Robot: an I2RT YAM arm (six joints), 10 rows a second.
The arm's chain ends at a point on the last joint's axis. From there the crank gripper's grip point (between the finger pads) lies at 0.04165 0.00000 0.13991 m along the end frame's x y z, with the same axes.
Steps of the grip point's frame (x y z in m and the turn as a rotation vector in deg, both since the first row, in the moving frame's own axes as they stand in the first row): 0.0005 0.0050 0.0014 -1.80 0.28 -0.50; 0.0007 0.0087 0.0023 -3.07 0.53 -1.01; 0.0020 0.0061 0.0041 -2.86 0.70 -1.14; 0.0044 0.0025 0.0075 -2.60 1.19 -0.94
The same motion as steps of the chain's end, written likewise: -0.0002 0.0010 0.0017 -1.80 0.28 -0.50; -0.0007 0.0020 0.0029 -3.07 0.53 -1.01; 0.0002 0.0000 0.0048 -2.86 0.70 -1.14; 0.0015 -0.0031 0.0085 -2.60 1.19 -0.94
